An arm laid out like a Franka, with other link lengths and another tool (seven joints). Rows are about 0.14 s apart.
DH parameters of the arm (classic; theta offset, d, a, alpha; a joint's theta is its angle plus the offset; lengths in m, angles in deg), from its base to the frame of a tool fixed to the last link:
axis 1: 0 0.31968 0 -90
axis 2: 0 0 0 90
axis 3: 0 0.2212 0.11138 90
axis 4: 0 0 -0.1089 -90
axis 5: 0 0.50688 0 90
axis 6: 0 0 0.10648 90
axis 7: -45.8 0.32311 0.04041 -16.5
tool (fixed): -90 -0.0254 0 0
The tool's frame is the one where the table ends.
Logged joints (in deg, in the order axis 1, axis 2, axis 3, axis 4, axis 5, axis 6, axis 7), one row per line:
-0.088, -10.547, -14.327, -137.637, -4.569, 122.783, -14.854
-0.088, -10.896, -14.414, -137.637, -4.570, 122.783, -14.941
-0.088, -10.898, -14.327, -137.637, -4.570, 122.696, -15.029
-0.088, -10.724, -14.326, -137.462, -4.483, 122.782, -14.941
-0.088, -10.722, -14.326, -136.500, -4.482, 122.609, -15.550
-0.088, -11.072, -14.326, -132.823, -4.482, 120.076, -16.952
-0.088, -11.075, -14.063, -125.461, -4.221, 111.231, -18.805
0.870, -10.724, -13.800, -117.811, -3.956, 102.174, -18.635
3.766, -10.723, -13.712, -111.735, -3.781, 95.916, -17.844
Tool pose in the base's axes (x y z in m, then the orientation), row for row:
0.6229, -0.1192, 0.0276, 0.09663, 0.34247, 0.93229, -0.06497
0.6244, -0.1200, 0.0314, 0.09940, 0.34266, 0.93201, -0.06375
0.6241, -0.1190, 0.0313, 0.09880, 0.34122, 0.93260, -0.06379
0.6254, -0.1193, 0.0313, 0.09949, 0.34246, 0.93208, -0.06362
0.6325, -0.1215, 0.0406, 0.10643, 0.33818, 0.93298, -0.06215
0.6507, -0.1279, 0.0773, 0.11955, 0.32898, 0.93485, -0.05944
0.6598, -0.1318, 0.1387, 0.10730, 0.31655, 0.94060, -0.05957
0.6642, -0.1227, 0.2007, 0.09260, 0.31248, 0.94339, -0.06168
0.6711, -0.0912, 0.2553, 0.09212, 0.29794, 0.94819, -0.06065
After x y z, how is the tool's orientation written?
As a quaternion, w x y z.
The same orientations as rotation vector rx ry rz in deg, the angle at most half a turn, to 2 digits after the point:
58.12, 158.21, -11.03
58.06, 157.91, -10.80
57.83, 158.07, -10.81
58.02, 157.91, -10.78
57.06, 157.43, -10.49
55.09, 156.56, -9.95
53.39, 158.64, -10.05
53.15, 160.47, -10.49
50.70, 161.34, -10.32

